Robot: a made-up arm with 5 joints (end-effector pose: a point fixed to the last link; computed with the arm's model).
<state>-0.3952 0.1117 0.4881 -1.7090 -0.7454</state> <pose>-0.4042 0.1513 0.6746 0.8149 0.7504 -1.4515</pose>
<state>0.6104 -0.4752 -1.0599 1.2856 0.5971</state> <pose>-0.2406 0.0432 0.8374 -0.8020 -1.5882 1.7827</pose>
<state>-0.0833 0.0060 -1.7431 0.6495 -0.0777</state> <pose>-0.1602 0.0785 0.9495 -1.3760 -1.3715 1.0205</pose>
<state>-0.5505 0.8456 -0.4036 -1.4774 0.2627</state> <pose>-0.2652 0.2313 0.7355 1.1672 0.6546 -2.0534</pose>
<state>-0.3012 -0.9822 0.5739 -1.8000 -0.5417</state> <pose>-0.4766 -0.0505 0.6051 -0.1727 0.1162 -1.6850</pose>
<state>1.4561 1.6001 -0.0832 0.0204 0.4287</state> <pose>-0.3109 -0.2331 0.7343 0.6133 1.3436 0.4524</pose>
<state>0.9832 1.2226 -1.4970 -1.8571 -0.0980</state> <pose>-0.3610 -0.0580 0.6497 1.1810 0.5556 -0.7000</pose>
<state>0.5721 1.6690 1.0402 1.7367 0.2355</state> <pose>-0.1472 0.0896 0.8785 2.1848 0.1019 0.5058</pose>
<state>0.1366 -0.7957 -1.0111 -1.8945 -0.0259</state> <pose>-0.2155 -0.2886 0.5832 0.1651 -0.7906 -0.6011</pose>
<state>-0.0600 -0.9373 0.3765 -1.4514 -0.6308</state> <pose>-0.4076 -0.2311 0.6280 -0.2873 0.0683 -0.8842</pose>
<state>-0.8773 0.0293 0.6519 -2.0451 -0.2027</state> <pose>-0.1738 0.3146 0.8105 0.9143 1.2214 -2.6922</pose>
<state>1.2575 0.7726 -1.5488 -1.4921 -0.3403</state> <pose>-0.1680 -0.1247 0.6123 1.0540 -0.0776 0.3573</pose>
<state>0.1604 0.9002 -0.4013 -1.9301 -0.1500</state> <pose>-0.4566 0.1086 0.7658 0.9890 1.0225 -1.4653</pose>
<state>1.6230 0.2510 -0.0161 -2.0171 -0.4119</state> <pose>-0.3113 -0.4504 0.6680 -0.0363 0.8695 0.0067</pose>
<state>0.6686 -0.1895 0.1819 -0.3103 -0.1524</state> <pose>-0.1862 -0.2404 0.6232 -0.0969 0.1683 0.4946</pose>
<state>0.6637 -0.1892 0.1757 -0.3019 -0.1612</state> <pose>-0.1834 -0.2374 0.6236 -0.0967 0.1614 0.5090</pose>
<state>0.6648 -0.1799 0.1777 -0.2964 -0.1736</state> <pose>-0.1828 -0.2345 0.6224 -0.0886 0.1684 0.5255</pose>
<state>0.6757 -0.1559 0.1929 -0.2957 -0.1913</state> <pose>-0.1858 -0.2316 0.6189 -0.0671 0.1977 0.5449</pose>
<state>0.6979 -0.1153 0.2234 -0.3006 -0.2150</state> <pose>-0.1935 -0.2289 0.6130 -0.0307 0.2531 0.5677</pose>
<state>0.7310 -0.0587 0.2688 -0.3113 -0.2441</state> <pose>-0.2062 -0.2267 0.6059 0.0192 0.3350 0.5932</pose>
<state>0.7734 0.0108 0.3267 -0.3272 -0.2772</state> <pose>-0.2240 -0.2254 0.5993 0.0782 0.4407 0.6203</pose>
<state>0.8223 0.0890 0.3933 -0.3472 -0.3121</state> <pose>-0.2458 -0.2258 0.5952 0.1406 0.5649 0.6469</pose>
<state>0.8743 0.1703 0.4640 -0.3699 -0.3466</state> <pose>-0.2699 -0.2284 0.5951 0.1999 0.6999 0.6707</pose>
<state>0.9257 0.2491 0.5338 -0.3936 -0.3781</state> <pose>-0.2938 -0.2334 0.5995 0.2509 0.8365 0.6892</pose>
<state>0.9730 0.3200 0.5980 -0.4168 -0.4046</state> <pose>-0.3150 -0.2405 0.6075 0.2899 0.9649 0.7008</pose>
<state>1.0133 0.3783 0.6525 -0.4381 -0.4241</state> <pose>-0.3320 -0.2487 0.6173 0.3149 1.0755 0.7050</pose>
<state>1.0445 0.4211 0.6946 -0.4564 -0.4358</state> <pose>-0.3440 -0.2567 0.6268 0.3267 1.1616 0.7028</pose>
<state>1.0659 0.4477 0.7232 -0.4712 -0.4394</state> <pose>-0.3513 -0.2638 0.6345 0.3273 1.2199 0.6951</pose>
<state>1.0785 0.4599 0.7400 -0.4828 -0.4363</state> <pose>-0.3550 -0.2695 0.6396 0.3198 1.2530 0.6838</pose>
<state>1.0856 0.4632 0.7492 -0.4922 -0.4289</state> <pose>-0.3567 -0.2741 0.6430 0.3079 1.2700 0.6705</pose>
